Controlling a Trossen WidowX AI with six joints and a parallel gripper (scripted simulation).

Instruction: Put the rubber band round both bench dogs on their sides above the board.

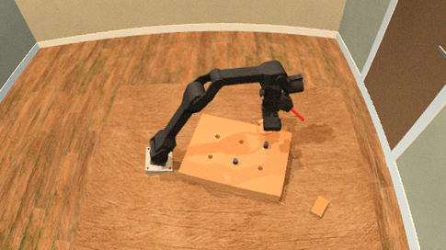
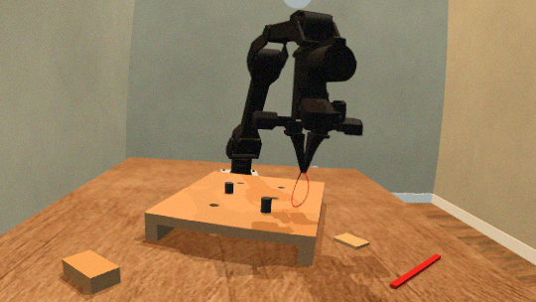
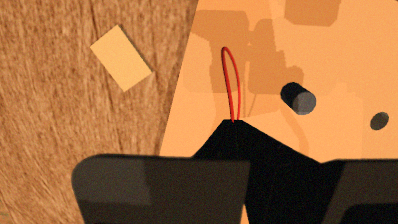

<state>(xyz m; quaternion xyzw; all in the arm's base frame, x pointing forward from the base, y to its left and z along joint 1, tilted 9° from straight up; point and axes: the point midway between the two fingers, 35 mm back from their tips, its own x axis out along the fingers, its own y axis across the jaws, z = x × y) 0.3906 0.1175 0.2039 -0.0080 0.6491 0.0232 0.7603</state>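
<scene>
Now: hand 13 cm above the light wooden board, 10 cm past it and 9 cm to the left of it. Also, from my hand: thin tan tile: 16 cm below, 10 cm to the left, 1 cm ahead; red stick: 18 cm to the left, 16 cm below, 14 cm ahead; tan block: 30 cm to the right, 21 cm ahead, 15 cm below.
</scene>
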